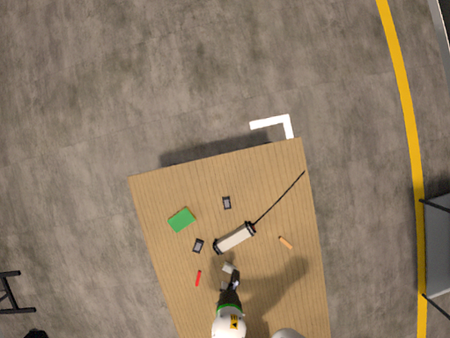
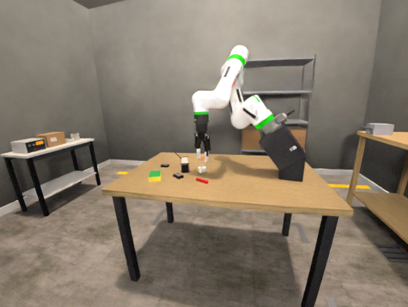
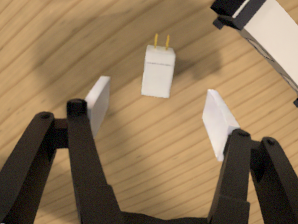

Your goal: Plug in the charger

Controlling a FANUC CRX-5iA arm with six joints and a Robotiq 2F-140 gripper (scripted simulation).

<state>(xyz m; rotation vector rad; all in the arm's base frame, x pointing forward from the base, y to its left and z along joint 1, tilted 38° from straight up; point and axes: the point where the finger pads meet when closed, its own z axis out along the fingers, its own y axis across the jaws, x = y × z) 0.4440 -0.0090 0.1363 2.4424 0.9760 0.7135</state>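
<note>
The charger lies 90 mm below my hand, 10 mm to the left of it and 10 mm ahead of it.
</note>
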